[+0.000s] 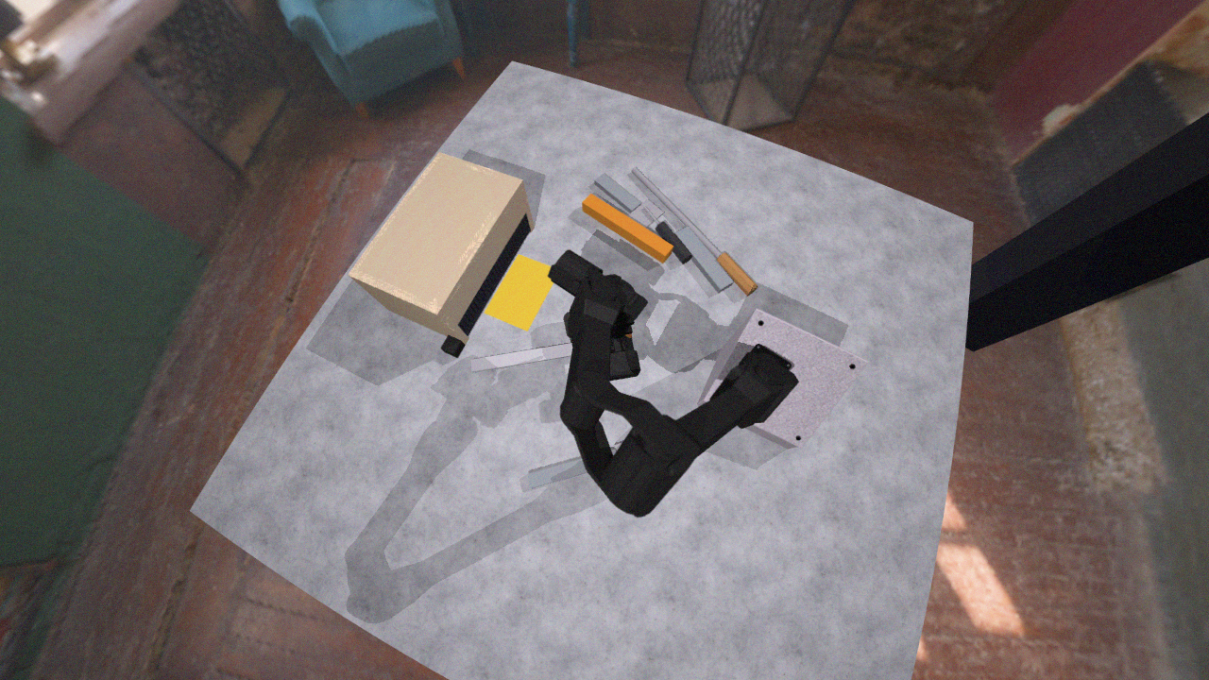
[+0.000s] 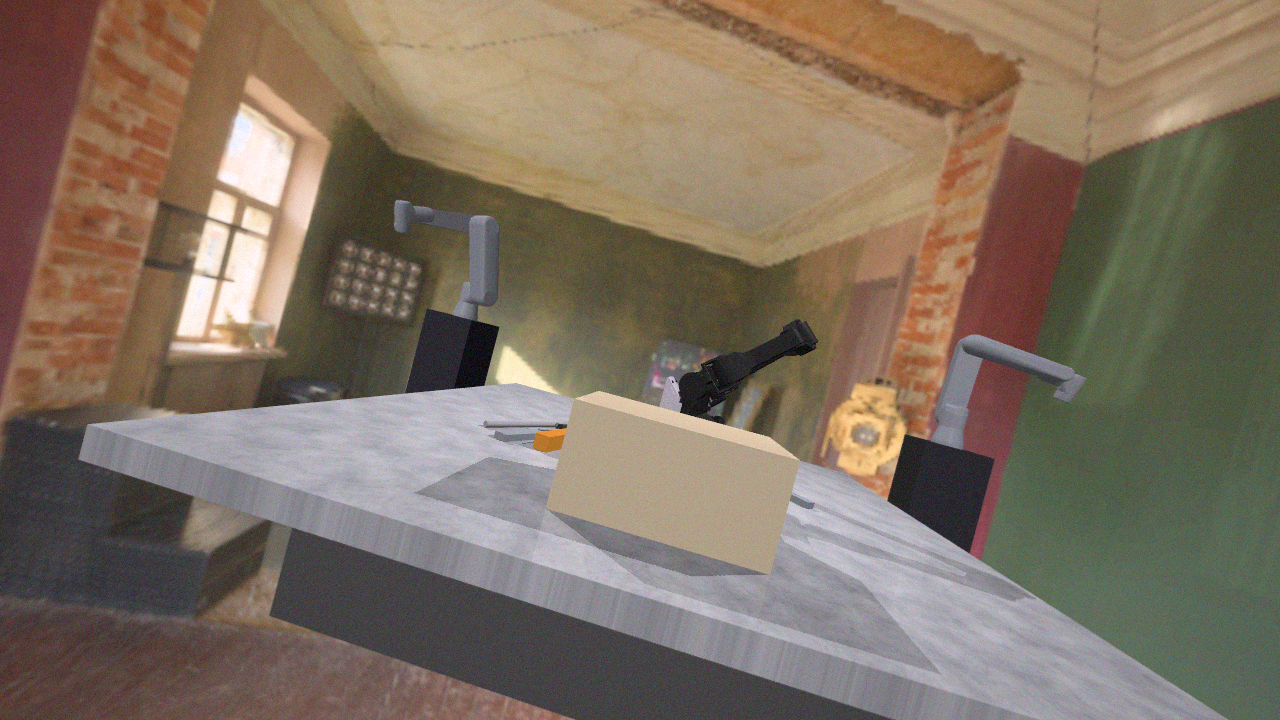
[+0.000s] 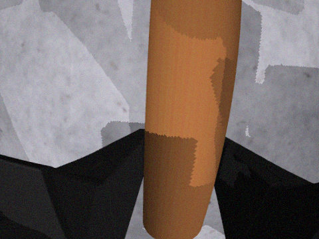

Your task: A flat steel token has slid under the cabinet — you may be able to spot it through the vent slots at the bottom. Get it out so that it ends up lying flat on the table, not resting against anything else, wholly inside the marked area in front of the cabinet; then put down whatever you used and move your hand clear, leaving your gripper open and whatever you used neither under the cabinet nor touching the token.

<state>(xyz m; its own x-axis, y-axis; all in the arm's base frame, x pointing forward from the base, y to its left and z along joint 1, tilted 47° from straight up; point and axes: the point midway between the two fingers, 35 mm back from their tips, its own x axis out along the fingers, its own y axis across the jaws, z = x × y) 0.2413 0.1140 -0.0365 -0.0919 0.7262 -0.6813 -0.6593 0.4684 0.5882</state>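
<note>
My gripper tip is 260 mm to the left of the grey bar and 70 mm past it. Round my gripper tip: flat grey token 350 mm ahead, 20 mm to the right, 10 mm below; orange bar 240 mm to the right, 110 mm ahead; black-handled tool 280 mm to the right, 40 mm ahead.
</note>
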